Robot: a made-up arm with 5 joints.
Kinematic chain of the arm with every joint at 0, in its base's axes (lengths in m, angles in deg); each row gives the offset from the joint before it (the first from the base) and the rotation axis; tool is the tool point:
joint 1: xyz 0 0 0.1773 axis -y
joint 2: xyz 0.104 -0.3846 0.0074 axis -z
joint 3: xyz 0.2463 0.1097 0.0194 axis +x
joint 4: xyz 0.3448 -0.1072 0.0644 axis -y
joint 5: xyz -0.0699 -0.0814 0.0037 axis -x
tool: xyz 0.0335 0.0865 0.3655
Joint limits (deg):
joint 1: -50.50..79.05
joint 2: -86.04..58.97
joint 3: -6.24..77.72
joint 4: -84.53..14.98
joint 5: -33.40..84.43
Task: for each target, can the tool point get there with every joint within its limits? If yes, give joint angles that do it. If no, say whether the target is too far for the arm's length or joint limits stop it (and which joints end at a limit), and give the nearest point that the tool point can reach.
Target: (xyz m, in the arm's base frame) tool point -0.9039 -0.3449 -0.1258
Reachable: no: joint limits stop it (at a limit: joint 1, joint 2, joint 3, joint 4) | nearest point -0.3874 0.0978 0.2297 | short by 0.768 m
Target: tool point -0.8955 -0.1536 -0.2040
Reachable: no: joint limits stop it (at a limit: joint 1, joint 2, joint 3, joint 4) | nearest point -0.3689 0.1054 0.1971 | short by 0.711 m
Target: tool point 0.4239 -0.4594 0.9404
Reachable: yes | joints 38.77 -6.50 35.54 -22.62 10.22
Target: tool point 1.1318 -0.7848 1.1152
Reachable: no: too far | nearest point 0.8078 -0.6614 0.8467 | short by 0.439 m
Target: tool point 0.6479 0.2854 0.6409
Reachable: yes | joints 30.23 -57.11 31.93 -72.43 -22.77
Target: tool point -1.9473 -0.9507 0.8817
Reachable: no: too far | nearest point -0.4181 -0.9320 0.6077 | short by 1.554 m
